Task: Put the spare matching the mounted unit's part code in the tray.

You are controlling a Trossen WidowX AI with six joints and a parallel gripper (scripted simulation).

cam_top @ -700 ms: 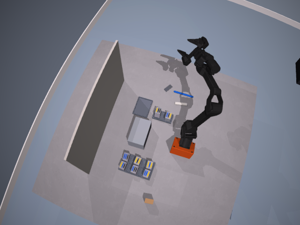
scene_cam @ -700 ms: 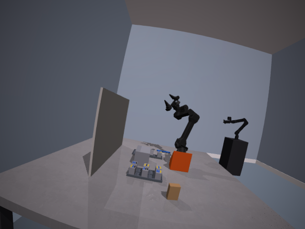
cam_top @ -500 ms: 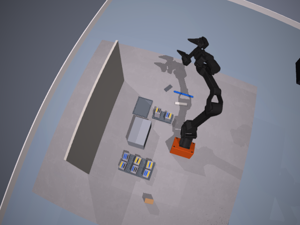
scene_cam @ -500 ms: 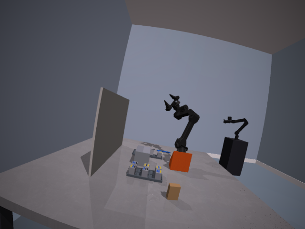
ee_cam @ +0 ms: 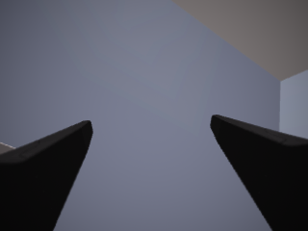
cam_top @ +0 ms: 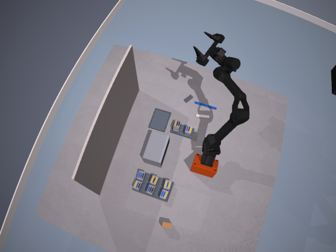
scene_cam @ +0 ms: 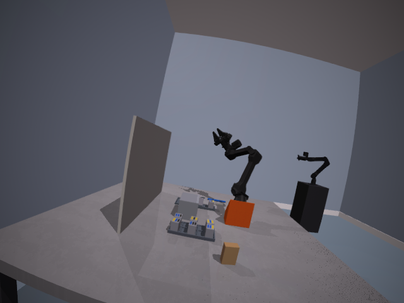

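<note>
Now: the rack 52 cm below my gripper tip, 25 cm to the left of it and 2 cm behind it. Round my gripper tip: blue-grey tray: 53 cm below, 23 cm to the left, 12 cm ahead; dark plate: 53 cm below, 4 cm to the left, 1 cm ahead; white bar: 53 cm below, 13 cm to the left, 11 cm behind.
</note>
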